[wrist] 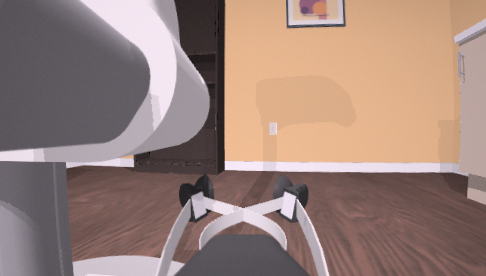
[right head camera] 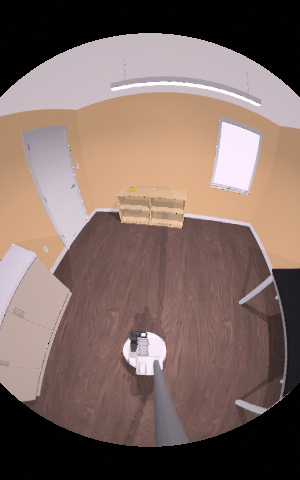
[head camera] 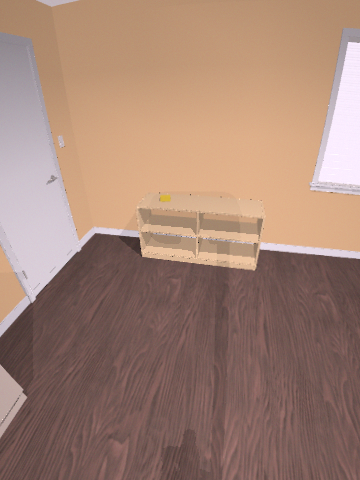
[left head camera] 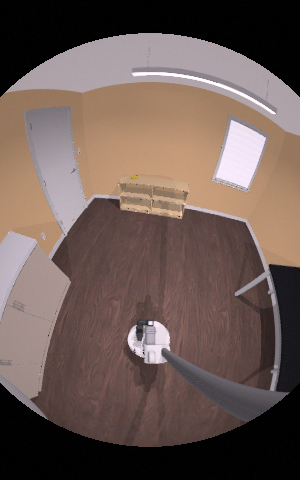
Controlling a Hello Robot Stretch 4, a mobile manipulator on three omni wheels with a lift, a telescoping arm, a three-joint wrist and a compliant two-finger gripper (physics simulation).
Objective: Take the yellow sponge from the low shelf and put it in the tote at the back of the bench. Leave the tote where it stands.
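Places are measured from the robot's base along level axes (x ahead, y left, z up), in centimetres.
Pixels of known places: gripper, fingertip midpoint: (wrist: pixel 243 190) (right head camera: pixel 132 365) (left head camera: pixel 138 354).
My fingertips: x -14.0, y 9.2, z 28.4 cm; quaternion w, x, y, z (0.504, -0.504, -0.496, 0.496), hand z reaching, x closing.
Ahead of a thing's pixels: the offset from my fingertips to its top centre. "spot": to the spot under its first point. Level surfaces: height alone.
The yellow sponge (head camera: pixel 165 198) (left head camera: pixel 134 178) (right head camera: pixel 132 190) lies on the top board of the low wooden shelf @(dz +29.8 cm) (head camera: pixel 227 205) (left head camera: pixel 170 185) (right head camera: pixel 167 194), towards its left end. The shelf stands against the far wall, across the floor from me. My gripper (wrist: pixel 243 190) is open and empty in the wrist view, with its two dark fingertips apart above the floor, far from the sponge. The black-topped bench @(dz +45.0 cm) (left head camera: pixel 287 325) (right head camera: pixel 294 330) shows in part at the right edge of both side head views. The tote does not show in these views.
A beige cabinet @(spot: dx +31.9, dy +97.7, dz +19.7 cm) (left head camera: pixel 37 300) (right head camera: pixel 32 315) stands on the left. A grey door (head camera: pixel 25 150) is in the left wall near the shelf. Bench legs @(spot: dx +55.9, dy -133.7, dz +9.4 cm) (left head camera: pixel 252 283) (right head camera: pixel 256 289) reach down to the floor on the right. A dark bookcase (wrist: pixel 220 100) stands behind my arm in the wrist view.
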